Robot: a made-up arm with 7 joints. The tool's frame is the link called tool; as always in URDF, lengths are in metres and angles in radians. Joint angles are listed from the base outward.
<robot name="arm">
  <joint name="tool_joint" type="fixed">
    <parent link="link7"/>
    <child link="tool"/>
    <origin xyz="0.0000 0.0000 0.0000" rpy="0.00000 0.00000 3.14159"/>
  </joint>
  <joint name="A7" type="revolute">
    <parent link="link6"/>
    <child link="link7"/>
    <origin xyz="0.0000 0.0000 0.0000" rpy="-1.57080 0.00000 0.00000"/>
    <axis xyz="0 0 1"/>
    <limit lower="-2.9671" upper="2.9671"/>
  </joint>
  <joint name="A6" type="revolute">
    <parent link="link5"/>
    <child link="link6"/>
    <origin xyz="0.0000 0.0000 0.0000" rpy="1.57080 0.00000 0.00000"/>
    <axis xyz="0 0 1"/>
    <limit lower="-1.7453" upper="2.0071"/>
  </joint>
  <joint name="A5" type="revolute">
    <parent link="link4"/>
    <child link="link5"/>
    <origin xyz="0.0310 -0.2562 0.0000" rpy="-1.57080 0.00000 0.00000"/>
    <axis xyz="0 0 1"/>
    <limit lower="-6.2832" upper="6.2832"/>
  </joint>
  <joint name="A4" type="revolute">
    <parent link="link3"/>
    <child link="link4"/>
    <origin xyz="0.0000 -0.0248 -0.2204" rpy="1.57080 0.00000 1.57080"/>
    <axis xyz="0 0 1"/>
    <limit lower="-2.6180" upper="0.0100"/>
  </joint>
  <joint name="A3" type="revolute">
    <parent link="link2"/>
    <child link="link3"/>
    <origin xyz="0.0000 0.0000 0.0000" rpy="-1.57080 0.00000 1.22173"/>
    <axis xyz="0 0 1"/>
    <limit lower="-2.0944" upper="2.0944"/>
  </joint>
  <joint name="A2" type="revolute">
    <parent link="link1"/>
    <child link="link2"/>
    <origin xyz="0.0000 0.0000 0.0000" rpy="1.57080 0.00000 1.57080"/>
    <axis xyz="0 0 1"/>
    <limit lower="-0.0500" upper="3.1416"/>
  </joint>
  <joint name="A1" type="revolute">
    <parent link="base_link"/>
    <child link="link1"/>
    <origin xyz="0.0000 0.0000 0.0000" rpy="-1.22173 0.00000 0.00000"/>
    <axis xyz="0 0 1"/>
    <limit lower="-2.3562" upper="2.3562"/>
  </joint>
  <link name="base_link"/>
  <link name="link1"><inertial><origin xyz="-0.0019 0.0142 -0.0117"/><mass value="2.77"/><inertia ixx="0.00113" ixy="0" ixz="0" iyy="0.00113" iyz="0" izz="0.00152"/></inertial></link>
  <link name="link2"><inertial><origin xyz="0.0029 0.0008 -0.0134"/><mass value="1.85"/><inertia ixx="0.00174" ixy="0" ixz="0" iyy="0.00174" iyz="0" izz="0.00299"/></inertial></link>
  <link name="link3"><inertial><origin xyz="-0.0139 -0.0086 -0.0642"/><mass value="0.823"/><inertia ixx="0.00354" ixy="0" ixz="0" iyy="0.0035" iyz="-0.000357" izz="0.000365"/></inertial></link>
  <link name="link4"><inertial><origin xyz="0.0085 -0.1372 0.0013"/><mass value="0.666"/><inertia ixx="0.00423" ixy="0.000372" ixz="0" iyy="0.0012" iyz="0" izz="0.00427"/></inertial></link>
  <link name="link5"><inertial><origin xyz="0.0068 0.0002 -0.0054"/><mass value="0.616"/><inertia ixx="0.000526" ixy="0" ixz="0" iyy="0.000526" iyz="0" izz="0.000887"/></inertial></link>
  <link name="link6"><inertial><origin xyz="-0.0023 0.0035 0.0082"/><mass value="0.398"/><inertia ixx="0.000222" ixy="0" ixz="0" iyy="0.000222" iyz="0" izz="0.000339"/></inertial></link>
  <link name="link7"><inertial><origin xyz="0.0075 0.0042 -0.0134"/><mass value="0.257"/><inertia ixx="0.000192" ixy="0" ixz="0" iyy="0.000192" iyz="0" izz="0.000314"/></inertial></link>
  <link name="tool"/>
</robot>
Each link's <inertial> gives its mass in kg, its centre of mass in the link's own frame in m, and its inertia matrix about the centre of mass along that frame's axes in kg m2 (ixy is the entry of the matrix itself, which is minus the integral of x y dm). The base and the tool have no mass. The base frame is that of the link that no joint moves.
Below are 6 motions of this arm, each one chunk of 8 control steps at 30 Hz.
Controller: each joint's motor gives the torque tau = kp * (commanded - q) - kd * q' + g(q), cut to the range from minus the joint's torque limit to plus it. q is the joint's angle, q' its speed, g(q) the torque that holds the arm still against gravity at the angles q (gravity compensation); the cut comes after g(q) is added. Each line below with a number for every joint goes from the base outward.
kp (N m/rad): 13 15 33 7.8 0.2 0.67 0.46
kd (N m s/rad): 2 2.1 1.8 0.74 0.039 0.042 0.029
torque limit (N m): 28 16 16 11 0.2 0.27 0.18
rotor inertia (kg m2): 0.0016 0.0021 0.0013 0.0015 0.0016 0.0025 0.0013
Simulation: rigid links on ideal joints. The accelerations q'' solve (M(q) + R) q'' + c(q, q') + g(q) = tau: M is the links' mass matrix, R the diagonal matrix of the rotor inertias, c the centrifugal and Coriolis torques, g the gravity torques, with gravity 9.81 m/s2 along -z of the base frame. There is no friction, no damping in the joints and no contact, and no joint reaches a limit. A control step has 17 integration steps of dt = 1/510 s. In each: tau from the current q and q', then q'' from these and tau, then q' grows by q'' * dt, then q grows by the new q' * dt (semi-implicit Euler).
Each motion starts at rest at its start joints. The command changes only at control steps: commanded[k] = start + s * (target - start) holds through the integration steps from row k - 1 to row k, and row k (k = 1, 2, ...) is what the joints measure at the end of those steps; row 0 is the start. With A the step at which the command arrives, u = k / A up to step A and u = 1 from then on. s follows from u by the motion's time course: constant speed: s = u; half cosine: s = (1 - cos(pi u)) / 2; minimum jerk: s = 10 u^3 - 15 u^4 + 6 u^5; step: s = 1 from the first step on.
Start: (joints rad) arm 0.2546 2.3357 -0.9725 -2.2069 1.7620 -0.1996 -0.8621
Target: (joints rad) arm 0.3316 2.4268 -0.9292 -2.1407 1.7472 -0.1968 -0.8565
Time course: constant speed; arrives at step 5
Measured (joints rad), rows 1 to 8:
1: 0.2586 2.3374 -0.9693 -2.2067 1.7628 -0.1997 -0.8616
2: 0.2654 2.3414 -0.9637 -2.2058 1.7643 -0.1997 -0.8604
3: 0.2739 2.3480 -0.9566 -2.2036 1.7664 -0.1994 -0.8586
4: 0.2837 2.3569 -0.9485 -2.1996 1.7685 -0.1989 -0.8564
5: 0.2945 2.3680 -0.9400 -2.1933 1.7705 -0.1982 -0.8542
6: 0.3020 2.3791 -0.9344 -2.1849 1.7711 -0.1973 -0.8527
7: 0.3074 2.3893 -0.9311 -2.1749 1.7702 -0.1966 -0.8523
8: 0.3114 2.3982 -0.9295 -2.1640 1.7679 -0.1962 -0.8530

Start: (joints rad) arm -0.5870 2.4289 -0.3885 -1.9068 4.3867 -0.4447 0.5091
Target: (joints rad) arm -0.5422 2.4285 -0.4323 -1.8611 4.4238 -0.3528 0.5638
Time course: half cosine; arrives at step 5
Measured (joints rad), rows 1 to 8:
1: -0.5870 2.4294 -0.3892 -1.9067 4.3869 -0.4435 0.5097
2: -0.5865 2.4309 -0.3922 -1.9061 4.3876 -0.4380 0.5124
3: -0.5849 2.4333 -0.3981 -1.9038 4.3890 -0.4254 0.5188
4: -0.5816 2.4354 -0.4065 -1.8989 4.3911 -0.4059 0.5291
5: -0.5764 2.4361 -0.4155 -1.8913 4.3937 -0.3834 0.5413
6: -0.5701 2.4351 -0.4234 -1.8821 4.3968 -0.3632 0.5528
7: -0.5635 2.4330 -0.4296 -1.8729 4.4004 -0.3489 0.5618
8: -0.5573 2.4305 -0.4340 -1.8647 4.4044 -0.3413 0.5676

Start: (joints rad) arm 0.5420 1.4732 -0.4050 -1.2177 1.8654 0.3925 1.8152
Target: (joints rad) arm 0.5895 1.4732 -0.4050 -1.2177 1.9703 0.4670 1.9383
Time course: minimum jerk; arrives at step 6
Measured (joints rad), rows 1 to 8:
1: 0.5422 1.4732 -0.4049 -1.2178 1.8655 0.3928 1.8158
2: 0.5431 1.4735 -0.4044 -1.2184 1.8662 0.3948 1.8199
3: 0.5454 1.4743 -0.4036 -1.2198 1.8685 0.4009 1.8318
4: 0.5492 1.4754 -0.4026 -1.2218 1.8735 0.4124 1.8534
5: 0.5538 1.4765 -0.4019 -1.2234 1.8816 0.4283 1.8815
6: 0.5586 1.4773 -0.4019 -1.2242 1.8921 0.4454 1.9092
7: 0.5631 1.4775 -0.4024 -1.2239 1.9040 0.4601 1.9308
8: 0.5675 1.4772 -0.4031 -1.2228 1.9162 0.4706 1.9442

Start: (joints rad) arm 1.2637 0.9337 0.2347 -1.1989 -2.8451 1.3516 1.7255
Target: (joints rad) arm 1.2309 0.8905 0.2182 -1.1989 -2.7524 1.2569 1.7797
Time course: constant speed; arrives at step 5
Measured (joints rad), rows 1 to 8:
1: 1.2630 0.9334 0.2344 -1.1983 -2.8444 1.3496 1.7267
2: 1.2613 0.9324 0.2334 -1.1970 -2.8422 1.3432 1.7306
3: 1.2586 0.9304 0.2318 -1.1954 -2.8377 1.3314 1.7375
4: 1.2552 0.9271 0.2296 -1.1940 -2.8311 1.3149 1.7468
5: 1.2511 0.9227 0.2268 -1.1929 -2.8222 1.2949 1.7578
6: 1.2472 0.9174 0.2239 -1.1929 -2.8120 1.2748 1.7686
7: 1.2438 0.9117 0.2212 -1.1939 -2.8016 1.2586 1.7770
8: 1.2411 0.9060 0.2189 -1.1956 -2.7920 1.2478 1.7824

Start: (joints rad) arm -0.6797 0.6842 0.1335 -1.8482 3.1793 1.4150 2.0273
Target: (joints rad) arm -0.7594 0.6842 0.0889 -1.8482 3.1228 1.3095 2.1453
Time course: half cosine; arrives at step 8
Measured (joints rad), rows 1 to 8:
1: -0.6799 0.6844 0.1331 -1.8480 3.1793 1.4146 2.0278
2: -0.6809 0.6851 0.1316 -1.8472 3.1793 1.4124 2.0303
3: -0.6834 0.6861 0.1282 -1.8456 3.1789 1.4068 2.0369
4: -0.6877 0.6871 0.1228 -1.8430 3.1777 1.3963 2.0489
5: -0.6939 0.6877 0.1155 -1.8400 3.1750 1.3808 2.0666
6: -0.7016 0.6877 0.1073 -1.8371 3.1708 1.3613 2.0883
7: -0.7101 0.6867 0.0992 -1.8351 3.1650 1.3403 2.1111
8: -0.7184 0.6849 0.0925 -1.8346 3.1582 1.3210 2.1317

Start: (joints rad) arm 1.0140 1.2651 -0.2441 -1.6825 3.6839 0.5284 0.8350
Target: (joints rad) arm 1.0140 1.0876 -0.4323 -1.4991 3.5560 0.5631 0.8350
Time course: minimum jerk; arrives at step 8
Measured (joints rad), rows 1 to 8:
1: 1.0135 1.2651 -0.2449 -1.6821 3.6839 0.5285 0.8349
2: 1.0103 1.2650 -0.2496 -1.6794 3.6840 0.5296 0.8343
3: 1.0025 1.2631 -0.2620 -1.6717 3.6835 0.5325 0.8328
4: 0.9900 1.2573 -0.2832 -1.6575 3.6812 0.5381 0.8306
5: 0.9757 1.2458 -0.3118 -1.6366 3.6763 0.5460 0.8282
6: 0.9635 1.2284 -0.3433 -1.6111 3.6683 0.5550 0.8267
7: 0.9574 1.2062 -0.3727 -1.5844 3.6573 0.5631 0.8269
8: 0.9592 1.1820 -0.3963 -1.5599 3.6444 0.5685 0.8290

